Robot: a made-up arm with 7 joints. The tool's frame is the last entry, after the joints.
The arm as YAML. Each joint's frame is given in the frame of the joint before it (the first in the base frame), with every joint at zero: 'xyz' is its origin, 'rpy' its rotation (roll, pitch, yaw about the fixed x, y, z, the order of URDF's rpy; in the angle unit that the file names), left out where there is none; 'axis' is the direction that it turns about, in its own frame. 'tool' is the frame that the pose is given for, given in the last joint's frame.
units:
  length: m
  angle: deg
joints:
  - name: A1
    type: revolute
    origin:
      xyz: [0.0, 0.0, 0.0]
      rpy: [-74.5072, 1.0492, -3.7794]
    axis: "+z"
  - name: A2
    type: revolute
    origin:
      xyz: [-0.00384, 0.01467, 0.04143]
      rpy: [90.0, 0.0, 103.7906]
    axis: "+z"
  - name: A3
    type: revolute
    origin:
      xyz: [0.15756, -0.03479, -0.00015]
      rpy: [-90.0, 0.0, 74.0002]
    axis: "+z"
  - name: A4
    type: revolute
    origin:
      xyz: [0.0, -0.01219, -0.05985]
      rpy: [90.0, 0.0, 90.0]
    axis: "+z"
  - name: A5
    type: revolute
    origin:
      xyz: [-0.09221, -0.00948, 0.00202]
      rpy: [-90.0, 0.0, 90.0]
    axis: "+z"
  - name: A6
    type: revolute
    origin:
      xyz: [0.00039, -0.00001, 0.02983]
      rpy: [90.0, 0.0, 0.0]
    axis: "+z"
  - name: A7
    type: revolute
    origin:
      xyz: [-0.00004, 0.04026, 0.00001]
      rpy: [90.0, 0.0, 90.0]
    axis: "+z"
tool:
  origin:
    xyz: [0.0, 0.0, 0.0]
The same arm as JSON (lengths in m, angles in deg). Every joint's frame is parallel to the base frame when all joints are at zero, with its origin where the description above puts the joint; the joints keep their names.
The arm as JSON. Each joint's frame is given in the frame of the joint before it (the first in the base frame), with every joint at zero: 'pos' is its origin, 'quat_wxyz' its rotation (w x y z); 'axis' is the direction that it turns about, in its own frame. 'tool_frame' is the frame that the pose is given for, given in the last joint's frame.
{
  "length_unit": "m",
  "angle_unit": "deg",
  "joints": [
    {
      "joint": "A1",
      "pos": [
        0.0,
        0.0,
        0.0
      ],
      "quat_wxyz": [
        1.0,
        0.0,
        0.0,
        0.0
      ],
      "axis": [
        0.068403,
        0.961235,
        0.26711
      ]
    },
    {
      "joint": "A2",
      "pos": [
        -0.001,
        0.044,
        -0.003
      ],
      "quat_wxyz": [
        1.0,
        0.0,
        0.0,
        0.0
      ],
      "axis": [
        0.968889,
        -0.0002,
        -0.247497
      ]
    },
    {
      "joint": "A3",
      "pos": [
        -0.04,
        0.01,
        -0.156
      ],
      "quat_wxyz": [
        1.0,
        0.0,
        0.0,
        0.0
      ],
      "axis": [
        0.247497,
        -0.0001,
        0.968889
      ]
    },
    {
      "joint": "A4",
      "pos": [
        -0.003,
        0.0,
        -0.061
      ],
      "quat_wxyz": [
        1.0,
        0.0,
        0.0,
        0.0
      ],
      "axis": [
        0.0002,
        1.0,
        0.0
      ]
    },
    {
      "joint": "A5",
      "pos": [
        0.087,
        0.002,
        -0.032
      ],
      "quat_wxyz": [
        1.0,
        0.0,
        0.0,
        0.0
      ],
      "axis": [
        0.968889,
        -0.0002,
        -0.247497
      ]
    },
    {
      "joint": "A6",
      "pos": [
        0.029,
        0.0,
        -0.007
      ],
      "quat_wxyz": [
        1.0,
        0.0,
        0.0,
        0.0
      ],
      "axis": [
        0.0002,
        1.0,
        0.0
      ]
    },
    {
      "joint": "A7",
      "pos": [
        0.039,
        0.0,
        -0.01
      ],
      "quat_wxyz": [
        1.0,
        0.0,
        0.0,
        0.0
      ],
      "axis": [
        0.247497,
        -0.0001,
        0.968889
      ]
    }
  ],
  "tool_frame": {
    "pos": [
      0.0,
      0.0,
      0.0
    ],
    "quat_wxyz": [
      0.992194,
      0.000018,
      0.124702,
      -0.000099
    ]
  }
}

